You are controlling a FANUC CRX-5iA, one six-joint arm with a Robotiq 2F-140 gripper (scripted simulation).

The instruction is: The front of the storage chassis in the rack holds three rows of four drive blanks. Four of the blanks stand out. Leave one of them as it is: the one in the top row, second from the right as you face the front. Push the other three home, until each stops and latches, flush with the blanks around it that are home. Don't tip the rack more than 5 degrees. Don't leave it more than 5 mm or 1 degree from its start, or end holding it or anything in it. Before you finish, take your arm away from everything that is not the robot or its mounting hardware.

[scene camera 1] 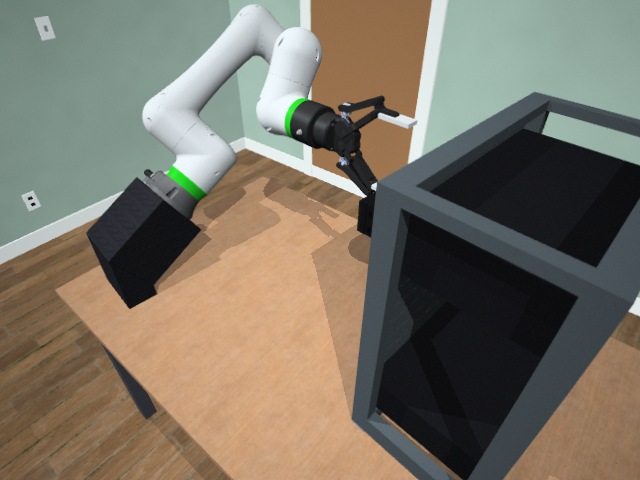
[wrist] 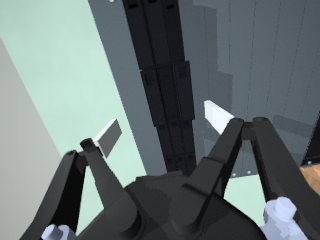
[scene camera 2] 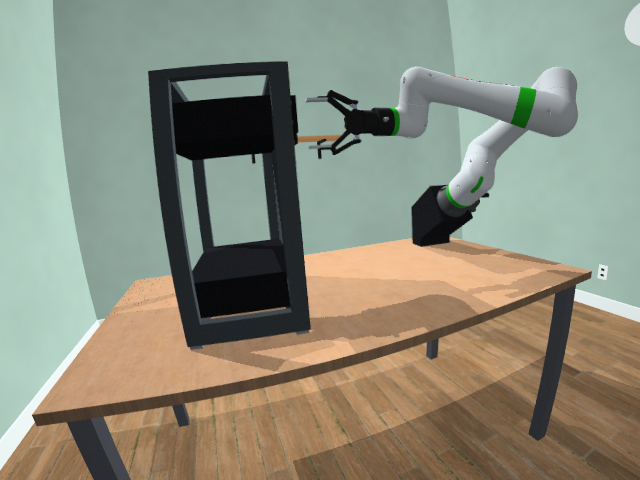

Labels:
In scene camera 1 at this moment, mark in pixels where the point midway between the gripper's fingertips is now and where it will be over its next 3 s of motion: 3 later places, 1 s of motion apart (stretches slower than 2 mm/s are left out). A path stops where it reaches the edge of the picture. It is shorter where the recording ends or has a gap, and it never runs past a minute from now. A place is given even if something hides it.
My gripper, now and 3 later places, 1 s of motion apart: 407, 162; 417, 167; 400, 191; 415, 198

